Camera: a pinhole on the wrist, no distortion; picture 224 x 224 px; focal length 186.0 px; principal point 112.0 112.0 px. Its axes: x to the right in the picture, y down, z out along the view. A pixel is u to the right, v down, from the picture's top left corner.
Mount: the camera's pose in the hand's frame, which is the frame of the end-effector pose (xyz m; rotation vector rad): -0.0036 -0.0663 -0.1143 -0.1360 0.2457 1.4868
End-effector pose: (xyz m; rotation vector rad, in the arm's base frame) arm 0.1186 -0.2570 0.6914 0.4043 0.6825 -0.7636
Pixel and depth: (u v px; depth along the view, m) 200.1 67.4 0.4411
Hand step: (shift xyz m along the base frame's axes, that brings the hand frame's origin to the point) 0.3574 -0.0630 0.1000
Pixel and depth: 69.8 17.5 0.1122
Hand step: -0.0205 -0.0736 -0.0502
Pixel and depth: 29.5 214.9 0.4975
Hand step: -0.0542 -0.2129 0.4756
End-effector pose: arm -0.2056 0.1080 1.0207 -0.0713 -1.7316 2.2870
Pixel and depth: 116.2 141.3 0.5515
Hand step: -0.0566 -0.4275 0.0329
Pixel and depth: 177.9 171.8 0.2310
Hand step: 0.0193 -0.1194 -0.0509
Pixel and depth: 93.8 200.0 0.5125
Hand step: 0.1124 -0.4407 0.0635
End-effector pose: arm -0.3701 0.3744 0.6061 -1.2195 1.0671 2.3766
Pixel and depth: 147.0 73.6 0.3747
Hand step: -0.2444 0.0921 0.0427
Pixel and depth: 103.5 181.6 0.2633
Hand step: -0.0349 0.1187 0.1171
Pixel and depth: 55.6 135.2 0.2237
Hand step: -0.0202 0.1403 0.0223
